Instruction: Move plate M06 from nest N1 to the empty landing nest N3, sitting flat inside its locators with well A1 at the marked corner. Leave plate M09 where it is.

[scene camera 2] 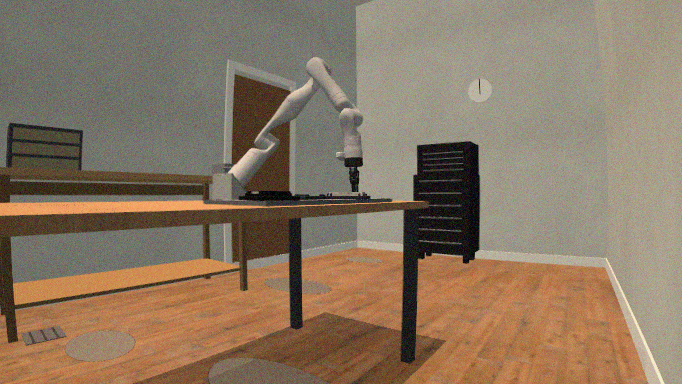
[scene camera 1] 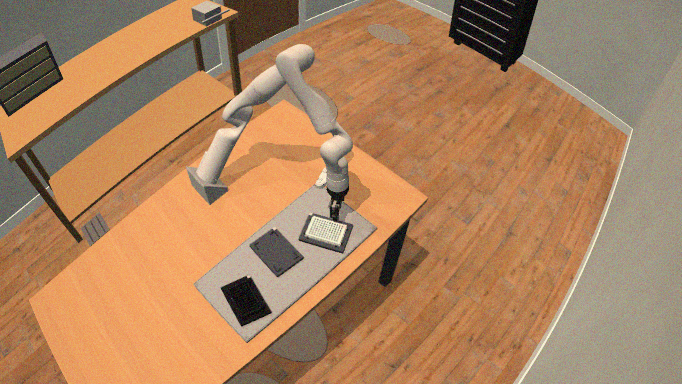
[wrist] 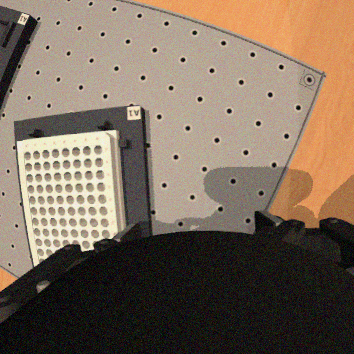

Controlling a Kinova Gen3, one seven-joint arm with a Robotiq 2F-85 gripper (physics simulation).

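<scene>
A cream well plate (scene camera 1: 326,230) (wrist: 70,200) lies on the dark nest (wrist: 136,185) at the right end of the mat; whether it is fully seated is unclear. That nest's A1 mark (wrist: 133,113) shows at one corner. The middle nest (scene camera 1: 276,252) is empty, with its locators showing. A black plate (scene camera 1: 246,300) is on the nest at the left end. Plate and nest numbers are not readable. My gripper (scene camera 1: 334,217) (scene camera 2: 354,191) (wrist: 197,230) is open and empty, at the cream plate's back side. In the wrist view it is offset right, with one finger near the plate's right edge.
The grey perforated mat (scene camera 1: 295,280) (wrist: 200,125) carries the nests on the wooden table (scene camera 1: 125,260) (scene camera 2: 150,209). A side bench (scene camera 1: 105,65) stands beyond the table, and a black drawer cabinet (scene camera 1: 492,30) (scene camera 2: 446,200) stands against the wall.
</scene>
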